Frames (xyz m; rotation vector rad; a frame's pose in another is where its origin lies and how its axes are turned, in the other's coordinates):
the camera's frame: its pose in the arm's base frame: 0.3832 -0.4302 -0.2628 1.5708 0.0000 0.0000
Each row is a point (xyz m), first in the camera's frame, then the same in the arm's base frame.
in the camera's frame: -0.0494 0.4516 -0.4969
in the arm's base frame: 0.3338 0.0667 0.1888
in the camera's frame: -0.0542 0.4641 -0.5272
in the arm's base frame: 0.3290 0.0970 0.2013
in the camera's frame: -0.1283 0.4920 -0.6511
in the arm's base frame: 0.2549 0.2209 0.2292
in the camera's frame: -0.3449 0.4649 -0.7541
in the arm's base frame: 0.0383 0.3239 0.2021
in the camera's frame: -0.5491 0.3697 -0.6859
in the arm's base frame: -0.1659 0.2557 0.1069
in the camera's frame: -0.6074 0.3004 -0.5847
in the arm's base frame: -0.2242 0.1545 0.0376
